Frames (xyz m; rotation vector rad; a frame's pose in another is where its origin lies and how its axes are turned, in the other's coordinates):
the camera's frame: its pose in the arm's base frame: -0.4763 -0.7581 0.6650 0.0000 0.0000 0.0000
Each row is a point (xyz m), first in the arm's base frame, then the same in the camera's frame.
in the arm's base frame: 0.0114 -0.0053 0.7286
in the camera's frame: 0.4877 0.7528 0.0636
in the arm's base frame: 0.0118 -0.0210 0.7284
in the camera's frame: 0.4881 0.7371 0.0634
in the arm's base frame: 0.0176 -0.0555 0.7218
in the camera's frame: 0.4939 0.7026 0.0568
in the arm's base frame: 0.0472 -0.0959 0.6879
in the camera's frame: 0.5235 0.6622 0.0229
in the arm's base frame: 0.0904 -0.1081 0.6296
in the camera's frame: 0.5667 0.6500 -0.0354
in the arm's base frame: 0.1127 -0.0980 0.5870
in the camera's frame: 0.5890 0.6601 -0.0780
